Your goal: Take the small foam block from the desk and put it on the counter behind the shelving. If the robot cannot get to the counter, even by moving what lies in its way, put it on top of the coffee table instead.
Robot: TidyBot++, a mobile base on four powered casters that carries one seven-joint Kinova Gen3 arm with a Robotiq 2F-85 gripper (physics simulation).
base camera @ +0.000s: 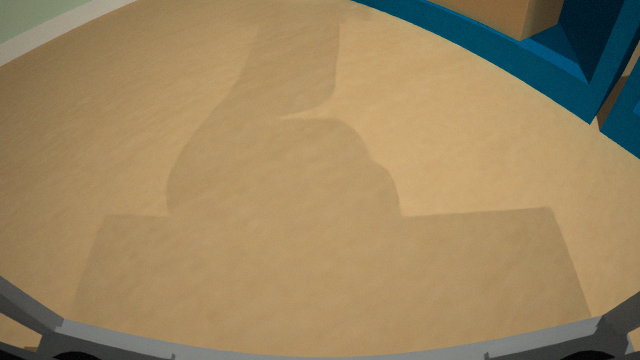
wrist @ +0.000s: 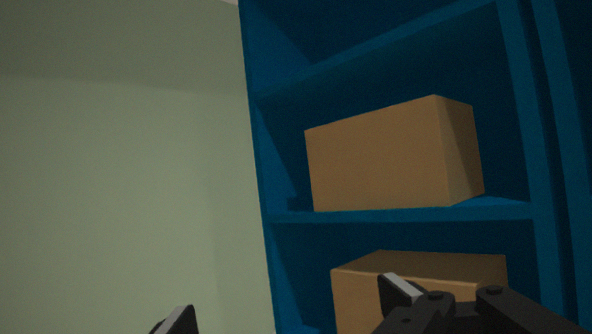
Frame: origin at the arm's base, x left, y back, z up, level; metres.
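Where they show: gripper, fingertip midpoint: point(wrist: 289, 311).
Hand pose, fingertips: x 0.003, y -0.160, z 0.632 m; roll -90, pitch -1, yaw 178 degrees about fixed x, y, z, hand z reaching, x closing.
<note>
After its pixels a point has its place.
My gripper point(wrist: 289, 311) {z 0.632, x 0.003, y -0.160 m} is open, with its two fingertips wide apart at the bottom of the wrist view and no object between them. The blue shelving point(base camera: 505, 55) {z -0.360, x -0.387, y -0.736 m} point(wrist: 400, 215) {z 0.579, x -0.326, y -0.813 m} stands at the upper right of the base view and fills the right half of the wrist view. The fingers show in front of the shelving's left edge and a lower box. The small foam block, the desk, the counter and the coffee table do not show in either view.
A brown box point(wrist: 380, 155) {z 0.740, x -0.313, y -0.863 m} sits on one shelf, and another point(wrist: 357, 295) {z 0.339, x -0.229, y -0.971 m} sits below it. A box point(base camera: 480, 12) {z -0.294, x -0.346, y -0.821 m} shows in the bottom compartment. A second blue unit point(base camera: 620, 125) {z -0.359, x -0.569, y -0.504 m} stands at the right edge. A pale green wall point(base camera: 40, 20) {z -0.292, x 1.297, y -1.329 m} point(wrist: 125, 200) {z 0.712, x 0.737, y -1.766 m} is at the left.
</note>
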